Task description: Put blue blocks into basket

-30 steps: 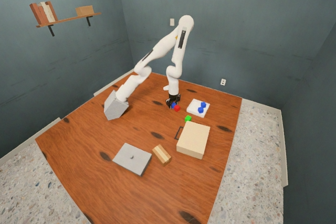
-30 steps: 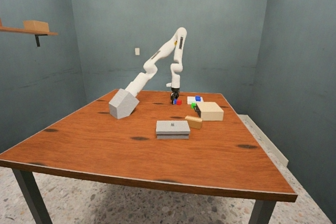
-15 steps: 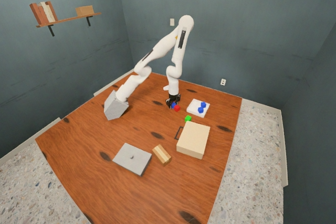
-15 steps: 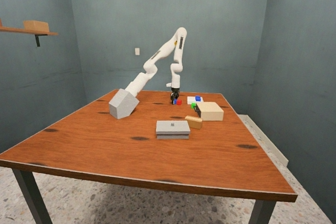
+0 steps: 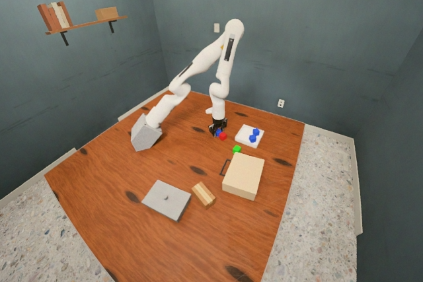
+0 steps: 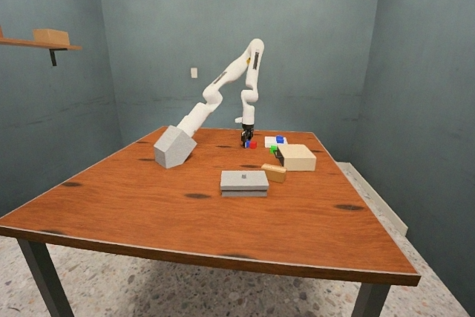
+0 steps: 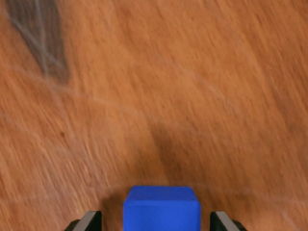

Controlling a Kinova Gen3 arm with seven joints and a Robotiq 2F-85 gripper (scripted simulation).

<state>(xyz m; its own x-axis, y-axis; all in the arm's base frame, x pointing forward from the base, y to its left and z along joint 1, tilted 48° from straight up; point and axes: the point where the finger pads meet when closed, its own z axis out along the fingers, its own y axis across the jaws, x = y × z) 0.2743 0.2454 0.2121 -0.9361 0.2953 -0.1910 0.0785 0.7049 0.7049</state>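
Now: the red block 4 cm ahead of my hand. Round my hand: white basket: 16 cm ahead, 13 cm to the left, 1 cm below; then light wooden cabinet: 33 cm ahead, 13 cm to the right, 2 cm above; then green block: 19 cm ahead, 2 cm to the right.
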